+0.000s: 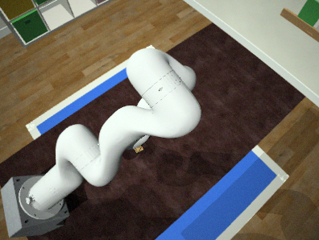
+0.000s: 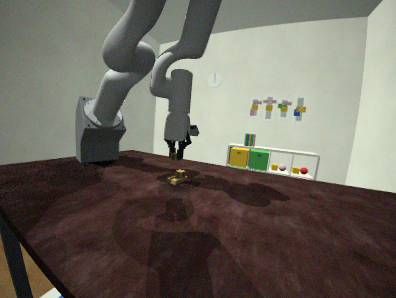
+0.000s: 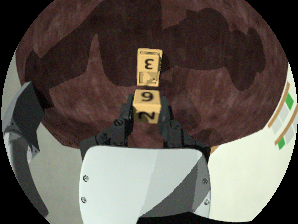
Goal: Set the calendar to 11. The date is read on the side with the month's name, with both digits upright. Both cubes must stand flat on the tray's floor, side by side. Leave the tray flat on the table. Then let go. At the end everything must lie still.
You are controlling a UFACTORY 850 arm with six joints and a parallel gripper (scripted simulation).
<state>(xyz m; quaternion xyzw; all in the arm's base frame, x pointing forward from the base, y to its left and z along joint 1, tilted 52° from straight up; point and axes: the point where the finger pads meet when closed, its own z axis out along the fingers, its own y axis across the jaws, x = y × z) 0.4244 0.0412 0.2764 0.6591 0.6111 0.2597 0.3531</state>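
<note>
The cube lies 1 cm ahead of my hand, 4 cm to the left of it and 9 cm below it. Round my hand: wooden tray (2 cm to the left, 11 cm below).
</note>
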